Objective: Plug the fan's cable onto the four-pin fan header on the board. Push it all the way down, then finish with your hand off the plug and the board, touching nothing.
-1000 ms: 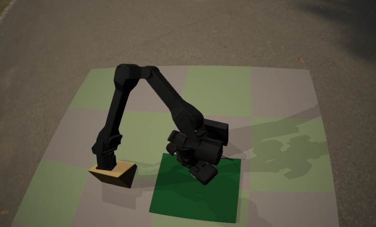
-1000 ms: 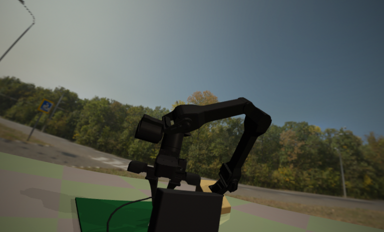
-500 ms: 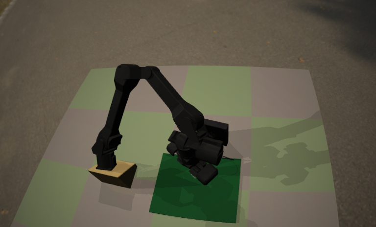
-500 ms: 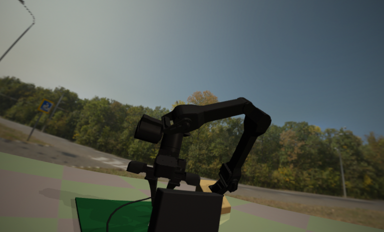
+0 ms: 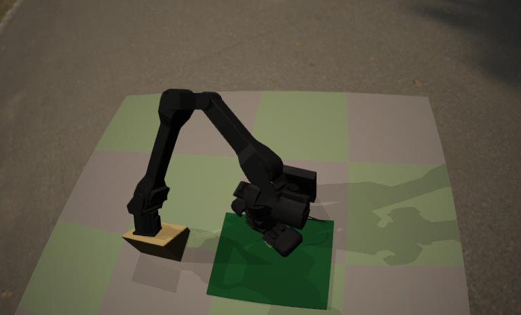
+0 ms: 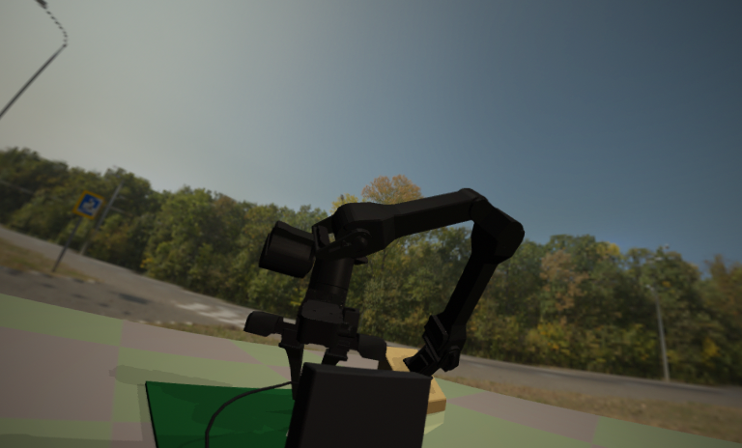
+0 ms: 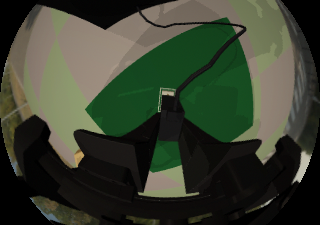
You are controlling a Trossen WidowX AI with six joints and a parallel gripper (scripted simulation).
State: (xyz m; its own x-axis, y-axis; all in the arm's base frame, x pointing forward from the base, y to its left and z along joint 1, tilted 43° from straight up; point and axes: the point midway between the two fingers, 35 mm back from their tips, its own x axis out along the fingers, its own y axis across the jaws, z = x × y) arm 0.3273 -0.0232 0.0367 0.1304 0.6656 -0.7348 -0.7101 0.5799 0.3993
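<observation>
Right now my gripper tip is 1 cm below the black plug. The rest, counted from my gripper tip: green board 5 cm to the right, 6 cm below; then black fan 6 cm ahead, 14 cm to the left, 2 cm above.
</observation>
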